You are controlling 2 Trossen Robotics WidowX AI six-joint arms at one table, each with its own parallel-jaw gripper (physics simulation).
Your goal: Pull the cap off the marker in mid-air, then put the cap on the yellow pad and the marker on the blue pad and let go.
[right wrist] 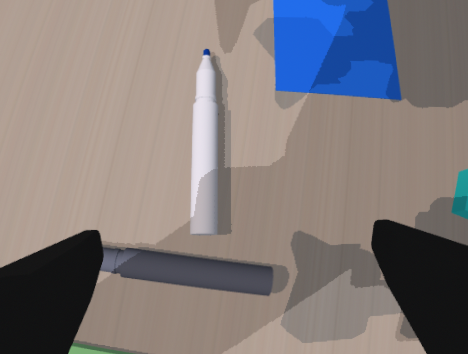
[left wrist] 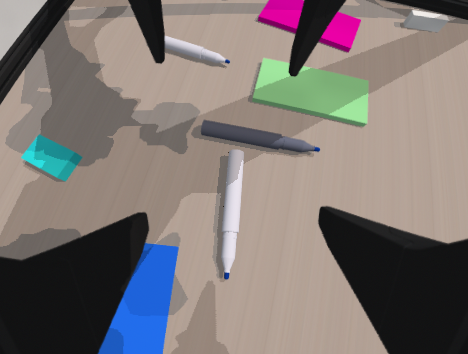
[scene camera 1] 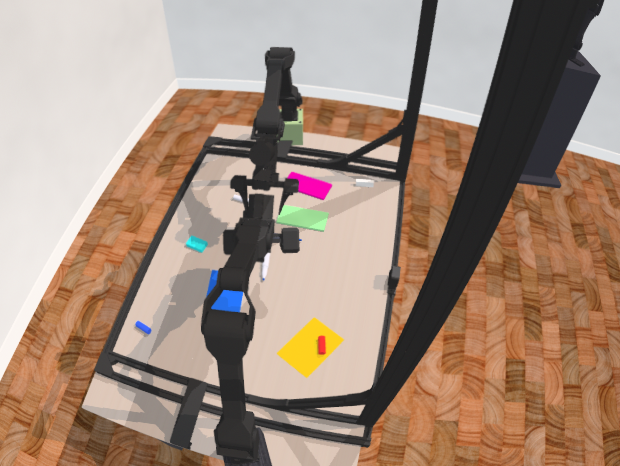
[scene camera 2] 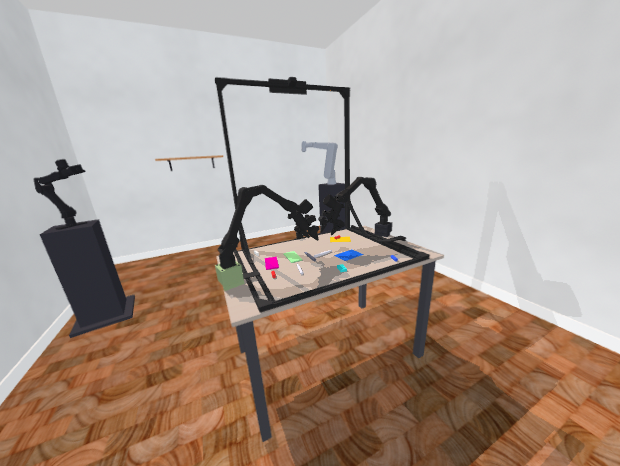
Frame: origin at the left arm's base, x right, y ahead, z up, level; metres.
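Seen in the pictures: left gripper, between the fingertips: [left wrist: 234, 218] [scene camera 2: 325, 233]; right gripper, between the fingertips: [right wrist: 238, 239] [left wrist: 227, 68] [scene camera 2: 313, 238]; left arm's base, origin of its link: [scene camera 1: 243, 450] [scene camera 2: 383, 223]; right arm's base, origin of its link: [scene camera 1: 289, 116] [scene camera 2: 228, 265].
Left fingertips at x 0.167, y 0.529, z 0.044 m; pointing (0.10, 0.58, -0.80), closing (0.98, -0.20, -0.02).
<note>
Pixels of each thing's top centre, then the offset from my left fingertips to it.
- blue pad, centre of its top: [right wrist: 334, 16] [left wrist: 115, 316] [scene camera 1: 224, 293] [scene camera 2: 348, 254] dy -0.050, dx -0.134, dz -0.131 m
- red cap, centre of its top: [scene camera 1: 322, 343] [scene camera 2: 337, 236] dy -0.275, dx +0.088, dz -0.113 m
- yellow pad, centre of its top: [scene camera 1: 310, 346] [scene camera 2: 340, 239] dy -0.268, dx +0.059, dz -0.131 m
- dark marker, centre of its top: [right wrist: 158, 267] [left wrist: 261, 134] dy +0.102, dx +0.058, dz -0.113 m
- green block, centre of its top: [left wrist: 312, 88] [scene camera 1: 302, 217] [scene camera 2: 292, 256] dy +0.159, dx +0.148, dz -0.124 m
- magenta block, centre of its top: [left wrist: 310, 17] [scene camera 1: 307, 184] [scene camera 2: 271, 262] dy +0.294, dx +0.197, dz -0.124 m
- teal block, centre of its top: [left wrist: 47, 155] [scene camera 1: 196, 242] dy +0.140, dx -0.195, dz -0.117 m
- small blue cylinder, centre of its top: [scene camera 1: 142, 326] dy -0.120, dx -0.391, dz -0.111 m
The white marker [scene camera 1: 265, 268] [left wrist: 232, 200] [right wrist: 205, 145] lies uncapped on the table, blue tip bare, beside the blue pad [scene camera 1: 228, 301] [left wrist: 145, 310] [right wrist: 300, 55] and off it. A red cap [scene camera 1: 321, 344] [scene camera 2: 337, 237] lies on the yellow pad [scene camera 1: 295, 350] [scene camera 2: 345, 240]. My left gripper [left wrist: 234, 218] is open and empty above the white marker; its fingers are hidden in scene camera 1. My right gripper [right wrist: 238, 239] is open and empty above the table, near the marker's blunt end. The two grippers are close together and face each other.
A dark marker [left wrist: 240, 135] [right wrist: 200, 271] lies by the white marker's blunt end. Another white marker [left wrist: 187, 49] [scene camera 2: 299, 269], a green block [scene camera 1: 303, 219], a magenta block [scene camera 1: 313, 185], a teal block [scene camera 1: 196, 244] and a small blue cylinder [scene camera 1: 142, 327] lie around. A black frame borders the table.
</note>
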